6 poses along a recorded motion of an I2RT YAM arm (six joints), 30 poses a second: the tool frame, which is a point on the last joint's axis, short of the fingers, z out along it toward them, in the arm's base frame.
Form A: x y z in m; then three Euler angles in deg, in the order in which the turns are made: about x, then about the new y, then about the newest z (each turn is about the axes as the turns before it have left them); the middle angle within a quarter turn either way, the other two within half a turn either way.
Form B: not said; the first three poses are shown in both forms.
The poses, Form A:
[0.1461 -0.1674 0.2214 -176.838 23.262 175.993]
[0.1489 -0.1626 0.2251 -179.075 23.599 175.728]
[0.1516 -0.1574 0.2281 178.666 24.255 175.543]
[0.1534 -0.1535 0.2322 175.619 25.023 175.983]
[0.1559 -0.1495 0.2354 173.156 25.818 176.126]
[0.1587 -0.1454 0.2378 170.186 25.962 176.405]
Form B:
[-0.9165 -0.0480 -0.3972 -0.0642 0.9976 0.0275 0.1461 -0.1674 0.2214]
[-0.9138 -0.0680 -0.4004 -0.0683 0.9976 -0.0137 0.1489 -0.1626 0.2251]
[-0.9090 -0.0872 -0.4076 -0.0709 0.9960 -0.0551 0.1516 -0.1574 0.2281]
[-0.9039 -0.1021 -0.4154 -0.0635 0.9924 -0.1057 0.1534 -0.1535 0.2322]
[-0.8981 -0.1189 -0.4234 -0.0608 0.9871 -0.1481 0.1559 -0.1495 0.2354]
[-0.8973 -0.1363 -0.4198 -0.0564 0.9787 -0.1972 0.1587 -0.1454 0.2378]

